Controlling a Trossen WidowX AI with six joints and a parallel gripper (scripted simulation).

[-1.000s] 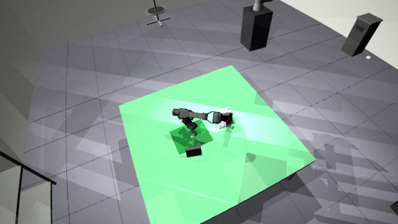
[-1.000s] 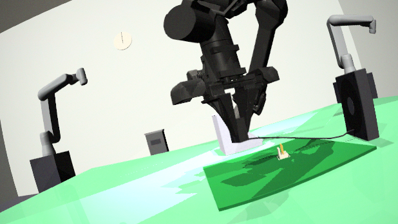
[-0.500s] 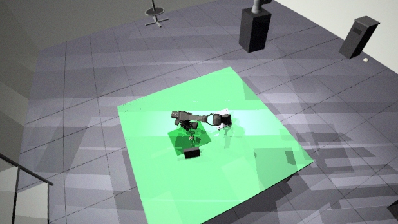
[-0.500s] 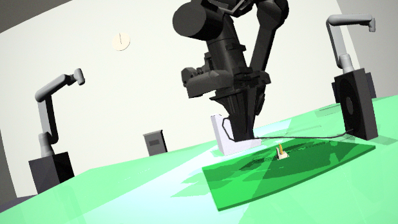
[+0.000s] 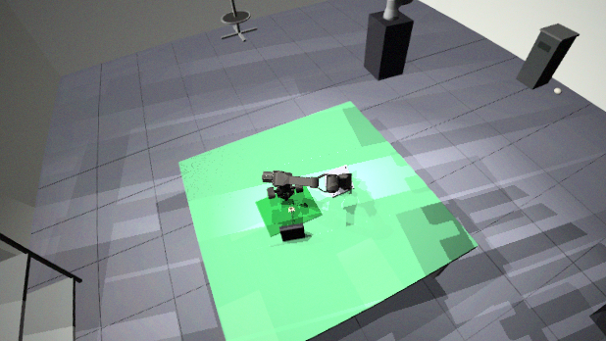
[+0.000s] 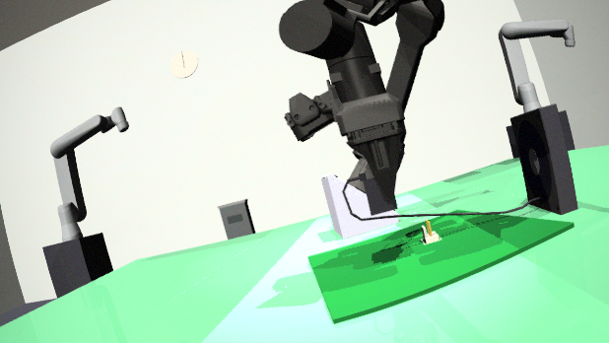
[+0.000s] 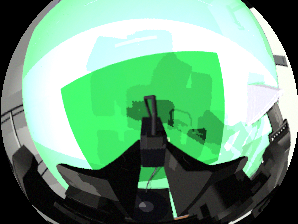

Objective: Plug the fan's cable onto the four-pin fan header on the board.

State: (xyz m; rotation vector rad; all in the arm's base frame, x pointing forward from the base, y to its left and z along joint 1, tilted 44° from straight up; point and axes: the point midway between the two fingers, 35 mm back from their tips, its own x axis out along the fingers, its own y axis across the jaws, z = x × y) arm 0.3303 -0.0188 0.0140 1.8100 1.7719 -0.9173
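Right now the cream four-pin fan header is 7 cm below my gripper tip, 4 cm to the left of it and 1 cm behind it. Also, from my gripper tip: dark green board: 8 cm below, 2 cm to the left, 1 cm ahead; then black fan: 19 cm to the left, 4 cm ahead, 1 cm below; then black plug: 1 cm to the right, 1 cm above.
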